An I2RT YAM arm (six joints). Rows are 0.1 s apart.
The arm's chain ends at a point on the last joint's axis. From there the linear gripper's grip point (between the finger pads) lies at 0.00 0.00 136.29 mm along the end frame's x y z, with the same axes.
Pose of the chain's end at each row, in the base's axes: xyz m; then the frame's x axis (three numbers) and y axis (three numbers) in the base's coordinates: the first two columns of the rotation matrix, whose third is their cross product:
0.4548 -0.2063 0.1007 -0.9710 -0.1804 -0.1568 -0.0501 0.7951 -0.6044
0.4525 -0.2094 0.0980 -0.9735 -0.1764 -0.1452 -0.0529 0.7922 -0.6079
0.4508 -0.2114 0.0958 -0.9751 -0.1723 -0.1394 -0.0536 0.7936 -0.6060
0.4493 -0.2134 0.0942 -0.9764 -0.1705 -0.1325 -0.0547 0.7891 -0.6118
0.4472 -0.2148 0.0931 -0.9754 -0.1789 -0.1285 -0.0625 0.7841 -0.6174
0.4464 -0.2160 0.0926 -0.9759 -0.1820 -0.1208 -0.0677 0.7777 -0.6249
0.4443 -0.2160 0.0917 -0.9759 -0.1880 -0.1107 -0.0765 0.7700 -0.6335
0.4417 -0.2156 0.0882 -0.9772 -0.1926 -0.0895 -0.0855 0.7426 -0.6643
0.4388 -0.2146 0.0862 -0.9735 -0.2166 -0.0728 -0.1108 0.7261 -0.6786
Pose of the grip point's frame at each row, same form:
0.4867 -0.2852 -0.0058 -0.9710 -0.1804 -0.1568 -0.0501 0.7951 -0.6044
0.4828 -0.2890 -0.0084 -0.9735 -0.1764 -0.1452 -0.0529 0.7922 -0.6079
0.4801 -0.2909 -0.0109 -0.9751 -0.1723 -0.1394 -0.0536 0.7936 -0.6060
0.4778 -0.2938 -0.0121 -0.9764 -0.1705 -0.1325 -0.0547 0.7891 -0.6118
0.4760 -0.2958 -0.0127 -0.9754 -0.1789 -0.1285 -0.0625 0.7841 -0.6174
0.4747 -0.2980 -0.0125 -0.9759 -0.1820 -0.1208 -0.0677 0.7777 -0.6249
0.4721 -0.2991 -0.0127 -0.9759 -0.1880 -0.1107 -0.0765 0.7700 -0.6335
0.4682 -0.3030 -0.0129 -0.9772 -0.1926 -0.0895 -0.0855 0.7426 -0.6643
0.4660 -0.3035 -0.0134 -0.9735 -0.2166 -0.0728 -0.1108 0.7261 -0.6786

